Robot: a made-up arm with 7 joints.
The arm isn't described. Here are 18 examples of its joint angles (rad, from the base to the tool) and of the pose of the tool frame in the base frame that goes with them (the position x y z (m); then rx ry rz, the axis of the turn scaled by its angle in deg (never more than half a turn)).
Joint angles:
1: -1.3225 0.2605 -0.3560 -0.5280 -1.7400 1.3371 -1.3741
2: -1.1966 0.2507 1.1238 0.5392 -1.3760 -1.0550 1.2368
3: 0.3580 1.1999 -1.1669 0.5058 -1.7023 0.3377 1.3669
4: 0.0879 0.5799 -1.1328 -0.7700 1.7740 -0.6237 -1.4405
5: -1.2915 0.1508 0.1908 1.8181 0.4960 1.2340 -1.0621
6: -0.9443 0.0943 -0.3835 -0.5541 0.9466 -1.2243 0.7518
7: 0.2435 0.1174 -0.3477 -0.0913 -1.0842 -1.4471 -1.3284
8: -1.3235 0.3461 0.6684 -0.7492 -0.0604 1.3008 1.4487
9: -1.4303 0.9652 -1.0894 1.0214 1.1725 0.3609 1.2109
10: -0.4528 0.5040 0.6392 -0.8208 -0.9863 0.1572 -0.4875
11: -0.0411 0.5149 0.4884 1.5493 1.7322 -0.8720 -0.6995
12: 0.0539 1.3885 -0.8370 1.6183 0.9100 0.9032 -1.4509
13: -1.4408 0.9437 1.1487 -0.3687 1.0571 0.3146 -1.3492
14: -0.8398 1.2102 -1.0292 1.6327 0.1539 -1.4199 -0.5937
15: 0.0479 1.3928 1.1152 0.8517 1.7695 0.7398 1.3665
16: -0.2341 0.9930 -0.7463 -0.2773 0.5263 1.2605 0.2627
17: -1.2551 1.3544 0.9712 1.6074 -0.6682 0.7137 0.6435
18: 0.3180 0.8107 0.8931 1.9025 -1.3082 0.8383 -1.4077
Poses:
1: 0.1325 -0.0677 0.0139 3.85 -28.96 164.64
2: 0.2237 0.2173 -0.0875 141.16 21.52 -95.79
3: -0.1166 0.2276 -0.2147 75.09 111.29 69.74
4: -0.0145 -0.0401 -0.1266 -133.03 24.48 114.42
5: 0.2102 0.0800 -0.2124 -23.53 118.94 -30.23
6: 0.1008 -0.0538 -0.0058 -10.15 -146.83 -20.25
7: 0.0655 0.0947 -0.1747 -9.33 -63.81 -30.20
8: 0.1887 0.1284 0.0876 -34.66 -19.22 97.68
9: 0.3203 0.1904 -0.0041 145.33 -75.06 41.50
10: 0.1359 0.1284 0.0314 1.26 -60.32 -38.79
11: -0.0398 0.1716 -0.2991 23.72 80.31 -98.46
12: 0.0031 0.3716 0.0033 -20.69 -140.11 -53.72
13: 0.0300 0.2360 0.1252 43.33 -21.14 46.99
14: 0.1673 0.2741 -0.1072 77.01 42.08 -68.75
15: 0.0286 0.3536 0.0753 -119.60 6.21 -60.92
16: 0.1475 0.1536 -0.1738 101.55 35.86 12.43
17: 0.1980 0.3187 -0.0261 -67.30 28.59 66.73
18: -0.1588 0.2157 -0.2179 -87.83 -15.26 52.49
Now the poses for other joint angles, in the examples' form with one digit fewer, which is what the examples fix.
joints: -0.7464 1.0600 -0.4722 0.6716 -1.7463 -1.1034 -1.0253
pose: 0.225 0.248 -0.045 7.2 -54.7 -24.0
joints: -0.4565 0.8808 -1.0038 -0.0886 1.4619 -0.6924 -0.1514
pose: 0.108 0.043 -0.212 108.7 -49.7 -108.2
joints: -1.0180 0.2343 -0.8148 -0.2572 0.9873 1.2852 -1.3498
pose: 0.231 -0.032 -0.037 62.6 32.3 -52.5
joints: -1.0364 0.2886 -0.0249 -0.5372 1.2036 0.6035 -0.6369
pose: 0.202 0.060 0.067 62.9 -26.6 16.7
